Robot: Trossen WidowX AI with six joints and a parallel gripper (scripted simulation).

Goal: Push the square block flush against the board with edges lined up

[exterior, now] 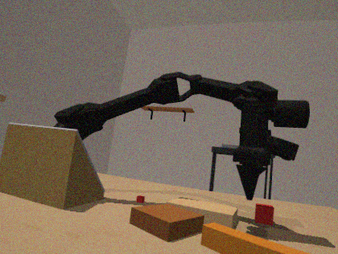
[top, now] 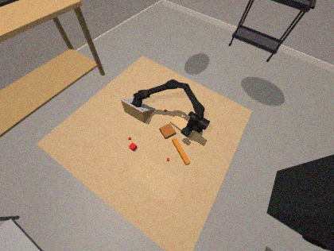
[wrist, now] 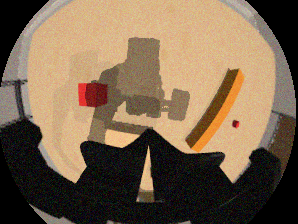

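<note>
Right now the pale flat slab is 10 cm behind my gripper tip, 5 cm below it and 4 cm to the left of it. Round my gripper tip: brown square block (15 cm behind, 8 cm to the right, 5 cm below); orange board (16 cm to the right, 5 cm below, 3 cm ahead).
</note>
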